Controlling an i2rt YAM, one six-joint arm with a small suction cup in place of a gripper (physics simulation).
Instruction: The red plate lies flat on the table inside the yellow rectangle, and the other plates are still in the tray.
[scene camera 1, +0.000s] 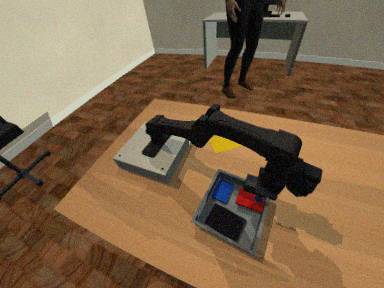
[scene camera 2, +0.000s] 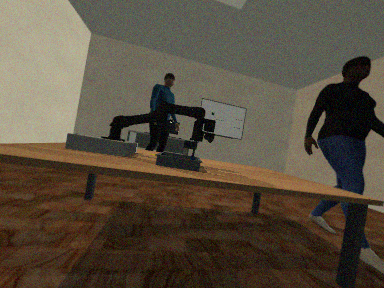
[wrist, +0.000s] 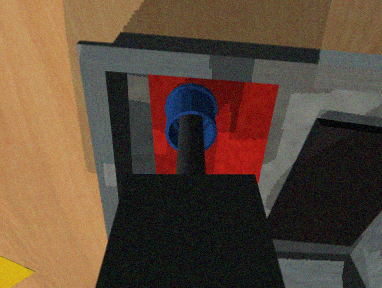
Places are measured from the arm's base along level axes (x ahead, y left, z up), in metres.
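Pixels of known places: end effector, tool point: (scene camera 1: 257, 200) (wrist: 191, 99); arm's base, origin of the base link: (scene camera 1: 158, 141) (scene camera 2: 114, 139).
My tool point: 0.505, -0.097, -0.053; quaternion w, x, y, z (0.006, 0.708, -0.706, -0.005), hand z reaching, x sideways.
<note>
For each thing: its middle in the pictures, then the offset to it from my tool point, as dx, dy, dz. "*": a spot on its surface instead.
- red plate, body centre: (wrist: 209, 140) (scene camera 1: 250, 199) -0.026, -0.012, +0.006
- grey tray, body centre: (wrist: 277, 199) (scene camera 1: 232, 207) (scene camera 2: 179, 160) -0.081, -0.065, +0.005
- blue plate, body centre: (scene camera 1: 222, 190) -0.138, -0.005, -0.011
- black plate, body centre: (wrist: 336, 192) (scene camera 1: 225, 221) -0.092, -0.121, -0.012
- yellow rectangle, surface spot: (wrist: 11, 272) * -0.235, +0.207, -0.019
The red plate (scene camera 1: 246, 198) (wrist: 247, 148) hangs on my blue suction cup (scene camera 1: 258, 198) (wrist: 190, 118) (scene camera 2: 192, 156), lifted slightly over the right rear compartment of the grey tray (scene camera 1: 216, 234) (wrist: 91, 124) (scene camera 2: 178, 162). The cup sits on the plate's left part in the wrist view. A blue plate (scene camera 1: 222, 190) lies in the left rear compartment. A black plate (scene camera 1: 225, 221) (wrist: 324, 186) lies in the front compartment. The yellow rectangle (scene camera 1: 223, 144) (wrist: 11, 272) lies on the table behind the tray, partly hidden by the arm.
The arm's grey base block (scene camera 1: 136, 158) (scene camera 2: 96, 145) stands on the table to the left of the tray. A person (scene camera 1: 242, 46) stands by a grey desk (scene camera 1: 291, 27) beyond the table. Another person (scene camera 2: 347, 130) walks past the table's right end.
</note>
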